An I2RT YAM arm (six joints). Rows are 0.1 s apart.
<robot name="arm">
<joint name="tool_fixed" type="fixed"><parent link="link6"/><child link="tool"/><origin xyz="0 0 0" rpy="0 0 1.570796"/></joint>
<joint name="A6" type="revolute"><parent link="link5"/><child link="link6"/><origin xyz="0.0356 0 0.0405" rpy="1.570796 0 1.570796"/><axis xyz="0 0 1"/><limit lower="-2.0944" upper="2.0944"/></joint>
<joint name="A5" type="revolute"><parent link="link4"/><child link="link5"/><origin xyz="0.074 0.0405 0.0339" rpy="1.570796 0 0"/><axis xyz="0 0 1"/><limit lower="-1.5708" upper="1.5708"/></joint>
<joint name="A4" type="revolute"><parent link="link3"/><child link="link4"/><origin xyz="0.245 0.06 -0.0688" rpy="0 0 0"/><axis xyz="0 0 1"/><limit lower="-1.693" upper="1.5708"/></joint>
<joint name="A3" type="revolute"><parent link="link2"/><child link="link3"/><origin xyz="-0.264 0 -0.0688" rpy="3.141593 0 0"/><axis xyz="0 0 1"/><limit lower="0" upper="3.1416"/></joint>
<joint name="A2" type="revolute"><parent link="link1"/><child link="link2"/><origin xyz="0.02 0.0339 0.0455" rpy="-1.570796 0 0"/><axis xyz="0 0 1"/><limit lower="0" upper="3.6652"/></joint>
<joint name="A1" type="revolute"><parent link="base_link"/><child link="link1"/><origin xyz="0 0 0.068" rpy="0 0 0"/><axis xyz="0 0 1"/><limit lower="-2.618" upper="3.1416"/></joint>
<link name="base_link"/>
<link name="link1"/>
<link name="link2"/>
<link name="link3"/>
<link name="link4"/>
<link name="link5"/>
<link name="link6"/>
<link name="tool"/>
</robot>
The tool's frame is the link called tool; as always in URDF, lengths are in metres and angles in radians.
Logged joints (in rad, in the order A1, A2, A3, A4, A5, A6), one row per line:
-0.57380, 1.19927, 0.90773, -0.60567, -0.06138, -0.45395
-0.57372, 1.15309, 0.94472, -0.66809, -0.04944, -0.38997
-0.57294, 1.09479, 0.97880, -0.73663, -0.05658, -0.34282
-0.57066, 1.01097, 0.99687, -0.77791, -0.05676, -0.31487
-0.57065, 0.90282, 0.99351, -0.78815, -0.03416, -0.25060
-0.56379, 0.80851, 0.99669, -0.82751, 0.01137, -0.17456
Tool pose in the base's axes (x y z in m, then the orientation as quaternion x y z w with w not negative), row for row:
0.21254, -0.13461, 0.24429, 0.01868, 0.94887, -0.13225, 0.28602
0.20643, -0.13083, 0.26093, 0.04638, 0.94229, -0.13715, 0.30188
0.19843, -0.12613, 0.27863, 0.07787, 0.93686, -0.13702, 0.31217
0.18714, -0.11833, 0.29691, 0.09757, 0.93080, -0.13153, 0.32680
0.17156, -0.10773, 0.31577, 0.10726, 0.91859, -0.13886, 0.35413
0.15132, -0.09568, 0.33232, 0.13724, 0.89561, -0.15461, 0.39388
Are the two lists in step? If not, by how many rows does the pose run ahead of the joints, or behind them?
The pose runs 1 row behind the joints: the pose in row i belongs to the joints in row i - 1.
